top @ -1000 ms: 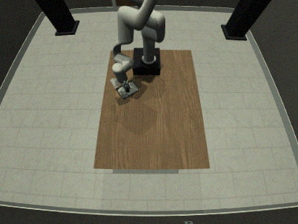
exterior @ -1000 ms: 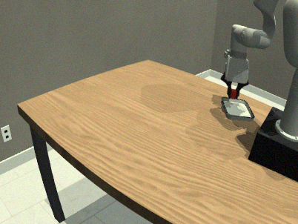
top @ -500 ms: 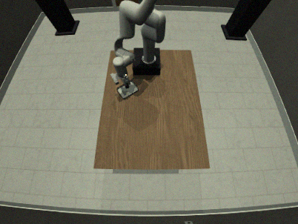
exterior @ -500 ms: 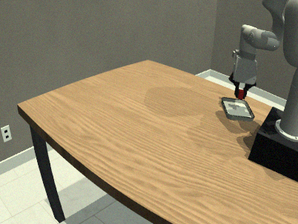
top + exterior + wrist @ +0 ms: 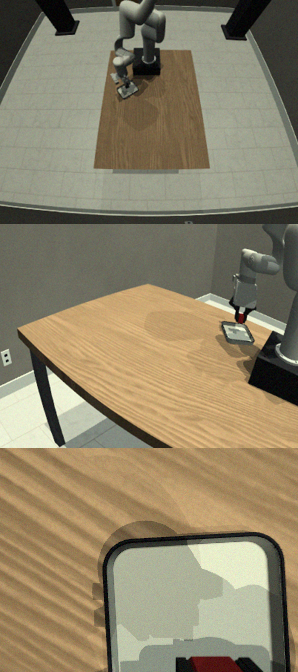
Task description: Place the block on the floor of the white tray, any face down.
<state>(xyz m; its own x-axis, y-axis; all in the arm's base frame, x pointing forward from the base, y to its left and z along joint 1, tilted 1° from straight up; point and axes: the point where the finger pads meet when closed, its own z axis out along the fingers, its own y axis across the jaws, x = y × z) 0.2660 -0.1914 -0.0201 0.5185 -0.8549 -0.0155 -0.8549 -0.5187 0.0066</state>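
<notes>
Now: the white tray 70 mm below my hand. From my hand the other things lie so: small red block 10 mm below.
</notes>
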